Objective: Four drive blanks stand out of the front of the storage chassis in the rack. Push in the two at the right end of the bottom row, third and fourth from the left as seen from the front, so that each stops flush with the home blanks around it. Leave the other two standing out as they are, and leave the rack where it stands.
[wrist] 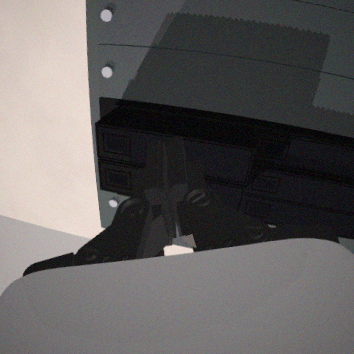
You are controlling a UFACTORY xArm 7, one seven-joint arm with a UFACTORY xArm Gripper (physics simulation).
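Places are measured from the arm's base along level axes (x ahead, y left, z up), in millimetres.
Pixels of known places: gripper, between the fingertips: (170, 162).
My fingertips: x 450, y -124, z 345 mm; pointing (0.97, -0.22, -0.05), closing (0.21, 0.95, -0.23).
Ahead of a thing's pixels: the offset from my fingertips to its top centre. "pt": to the spot under its first point.
The storage chassis @(pt dx +62, dy +26, dz +2 mm) (225, 129) is a dark band across the rack in the wrist view. At its left end in the view, an upper drive blank @(dx +100, dy -6, dz +29 mm) (215, 159) with a square latch stands out past the blanks to its right. A lower drive blank (117, 178) shows below it, partly behind the fingers; how far it stands out is hard to tell. My gripper (170, 162) is shut and empty, its fingertips in front of the upper blank's face. Whether they touch it cannot be told. More blanks (310, 157) (300, 192) continue to the right in deep shadow.
The grey-green rack panel (225, 90) rises above the chassis, with round pale screws (106, 71) (113, 203) along its left edge. A pale wall (45, 100) lies left of the rack, above a grey surface (30, 240). A shadow falls across the panel.
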